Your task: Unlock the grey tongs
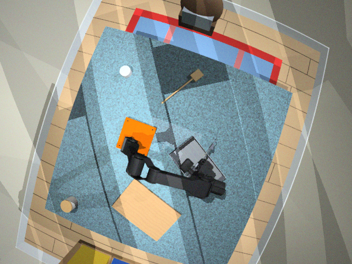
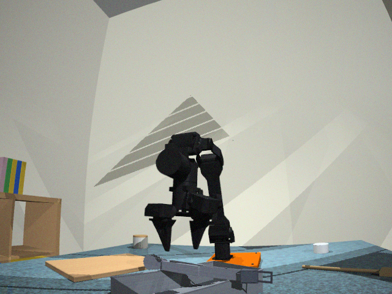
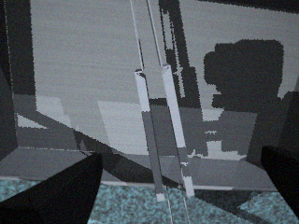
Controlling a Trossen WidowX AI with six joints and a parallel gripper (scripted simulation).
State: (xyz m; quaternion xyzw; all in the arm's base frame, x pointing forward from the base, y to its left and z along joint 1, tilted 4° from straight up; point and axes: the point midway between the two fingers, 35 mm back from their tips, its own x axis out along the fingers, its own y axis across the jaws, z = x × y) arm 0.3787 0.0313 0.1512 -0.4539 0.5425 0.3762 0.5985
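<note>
My gripper tip is now 8 cm above the grey roasting tin, 2 cm to the right of it and 1 cm short of it. The rest, counted from my gripper tip: white cylinder (61 cm behind, 34 cm to the left, 9 cm below); wood-topped canister (60 cm behind, 56 cm to the right, 8 cm below); wooden board (37 cm to the right, 14 cm behind, 10 cm below).
</note>
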